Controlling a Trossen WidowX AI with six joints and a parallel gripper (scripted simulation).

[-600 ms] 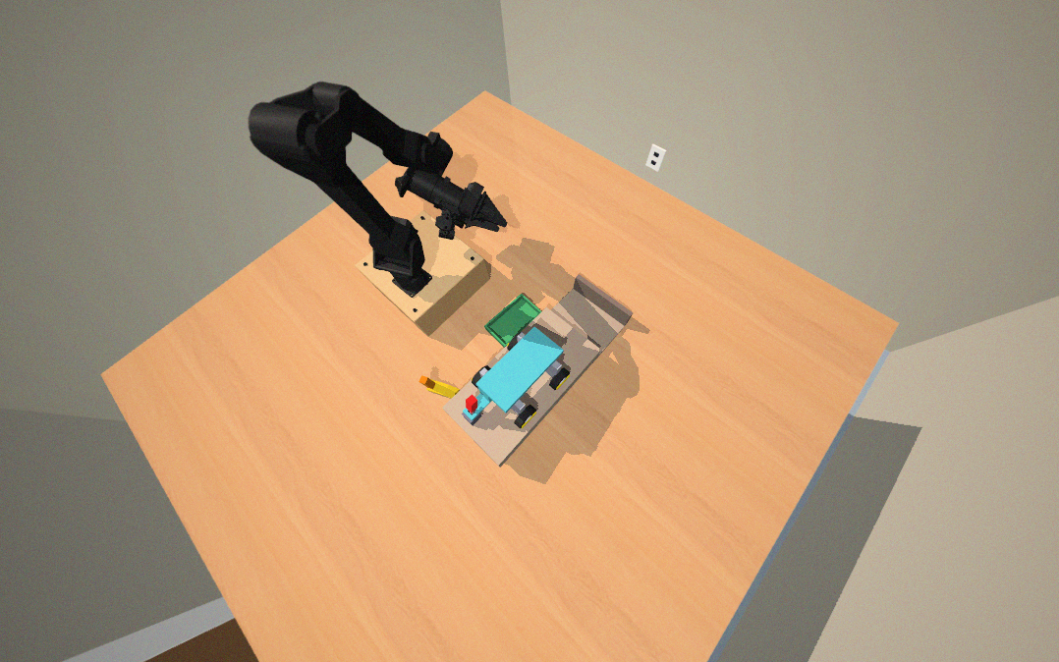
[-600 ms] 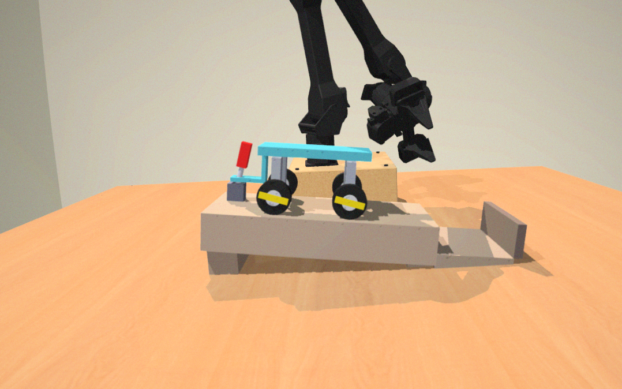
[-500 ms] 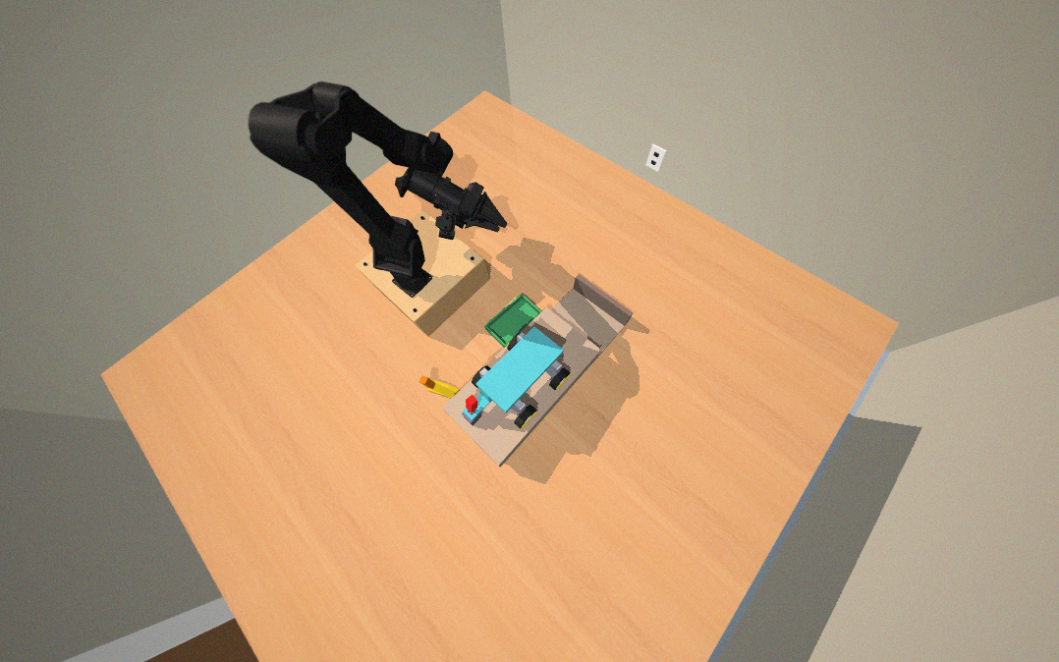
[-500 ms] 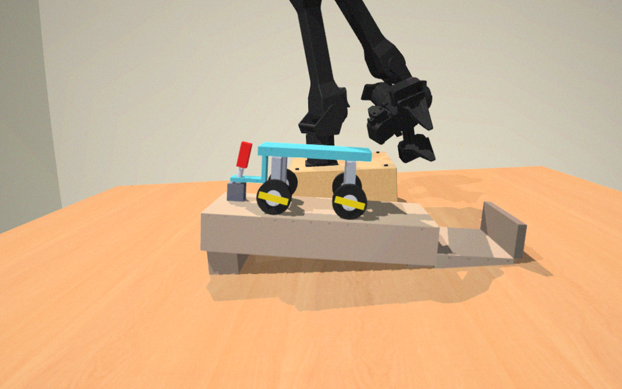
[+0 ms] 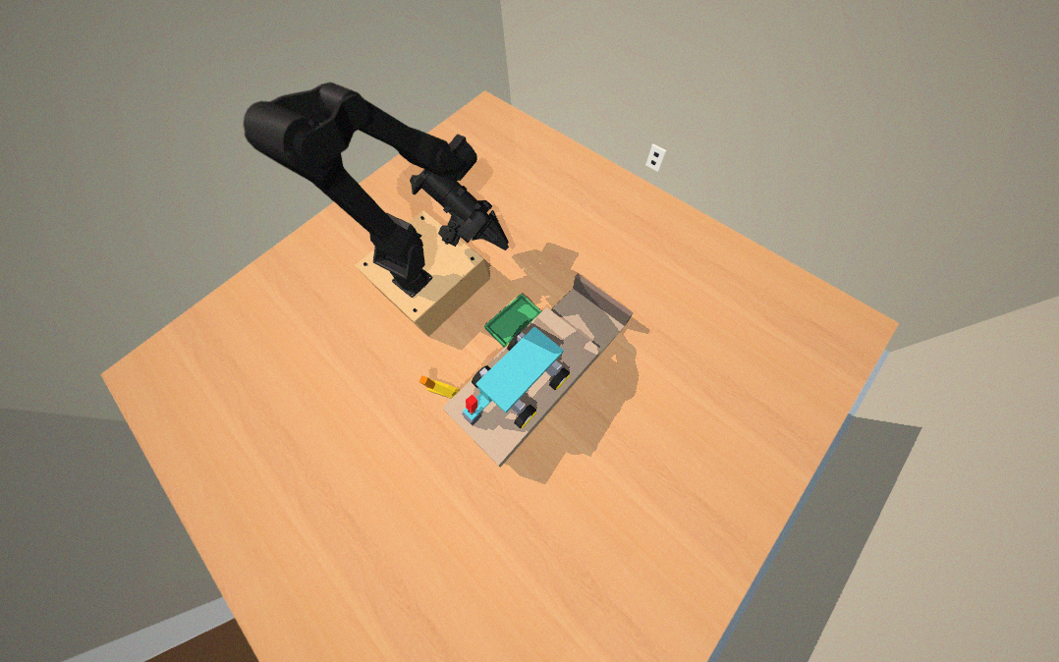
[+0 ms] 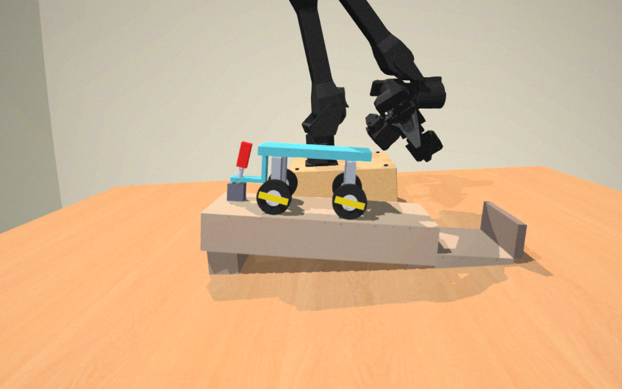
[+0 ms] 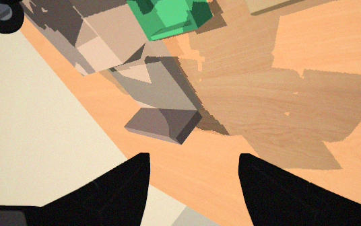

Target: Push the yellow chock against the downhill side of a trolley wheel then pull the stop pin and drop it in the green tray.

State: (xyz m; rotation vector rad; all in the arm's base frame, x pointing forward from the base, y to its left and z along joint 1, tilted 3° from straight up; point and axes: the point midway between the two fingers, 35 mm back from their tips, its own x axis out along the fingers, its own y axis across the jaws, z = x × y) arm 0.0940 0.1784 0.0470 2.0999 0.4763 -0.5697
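The yellow chock lies 70 mm ahead of my gripper tip, 320 mm to the right of it and 90 mm below it. The rest, counted from my gripper tip: trolley (210 mm ahead, 200 mm to the right); dark end wall (220 mm ahead, 60 mm to the left, 80 mm below); green tray (90 mm ahead, 100 mm to the right, 120 mm below).
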